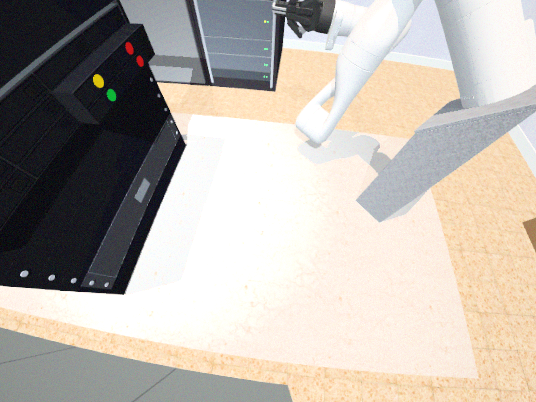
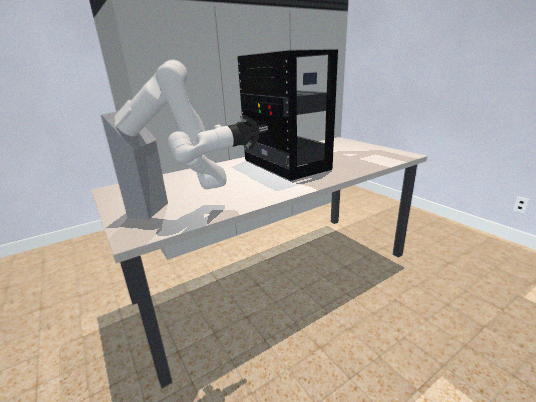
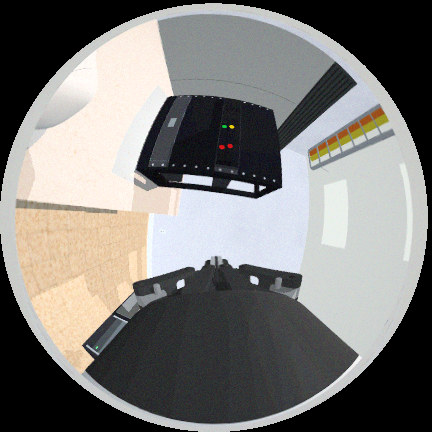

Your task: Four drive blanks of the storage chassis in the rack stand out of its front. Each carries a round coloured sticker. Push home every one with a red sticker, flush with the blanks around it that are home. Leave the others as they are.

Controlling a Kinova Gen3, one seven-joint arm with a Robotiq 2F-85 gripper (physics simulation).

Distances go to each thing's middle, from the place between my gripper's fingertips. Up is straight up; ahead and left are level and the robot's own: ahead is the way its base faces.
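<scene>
Yellow-sticker blank (image 1: 83, 85), 370 mm ahead of my hand, 350 mm to the left, 30 mm above. Green-sticker blank (image 1: 96, 112), my hand 370 mm short of it, 350 mm to the right of it.
</scene>
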